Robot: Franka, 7 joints.
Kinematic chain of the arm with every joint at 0, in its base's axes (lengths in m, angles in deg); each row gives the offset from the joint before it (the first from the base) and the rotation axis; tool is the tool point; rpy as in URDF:
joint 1: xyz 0 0 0.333 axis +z
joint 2: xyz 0 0 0 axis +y
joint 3: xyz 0 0 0.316 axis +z
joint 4: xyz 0.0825 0 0 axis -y
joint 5: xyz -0.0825 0 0.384 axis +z
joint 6: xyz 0 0 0 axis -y
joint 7: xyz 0.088 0 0 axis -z
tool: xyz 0 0 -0.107 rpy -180 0 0
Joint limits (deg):
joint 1: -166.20..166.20
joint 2: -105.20..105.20
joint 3: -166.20..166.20
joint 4: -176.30..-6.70
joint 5: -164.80..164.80
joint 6: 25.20..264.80
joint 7: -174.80..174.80
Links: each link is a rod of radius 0.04 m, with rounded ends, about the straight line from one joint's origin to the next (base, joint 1, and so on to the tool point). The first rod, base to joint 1, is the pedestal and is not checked.
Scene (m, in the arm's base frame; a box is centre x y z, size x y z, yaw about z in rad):
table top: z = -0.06
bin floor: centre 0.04 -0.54 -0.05 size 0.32 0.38 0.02 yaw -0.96
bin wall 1: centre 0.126 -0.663 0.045 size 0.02 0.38 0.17 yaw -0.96
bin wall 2: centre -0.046 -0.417 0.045 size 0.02 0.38 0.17 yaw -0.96
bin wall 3: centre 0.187 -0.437 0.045 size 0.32 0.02 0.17 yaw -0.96
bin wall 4: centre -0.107 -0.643 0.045 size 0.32 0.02 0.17 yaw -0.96
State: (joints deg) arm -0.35 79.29 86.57 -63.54 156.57 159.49 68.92
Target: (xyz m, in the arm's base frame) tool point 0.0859 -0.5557 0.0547
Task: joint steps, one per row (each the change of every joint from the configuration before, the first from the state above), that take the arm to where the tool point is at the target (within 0.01 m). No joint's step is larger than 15 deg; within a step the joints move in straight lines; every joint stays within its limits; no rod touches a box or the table.
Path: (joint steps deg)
1: -13.46 -8.48 -13.33 -6.05 -1.01 7.28 0.00
2: -13.47 -8.48 -13.33 -6.06 -1.02 7.29 0.00
3: -13.46 -8.48 -13.34 -6.05 -1.01 7.28 0.00
4: -13.47 -8.48 -13.33 -6.05 -1.02 7.28 0.00
5: -13.46 -8.47 -13.33 -6.05 -1.01 7.29 0.00
6: -13.47 -8.48 -13.33 -6.06 -1.02 7.28 0.00
7: -0.24 12.61 -0.22 3.71 -1.01 -6.30 0.00
8: -0.25 12.61 -0.22 3.70 -1.01 -6.29 0.00

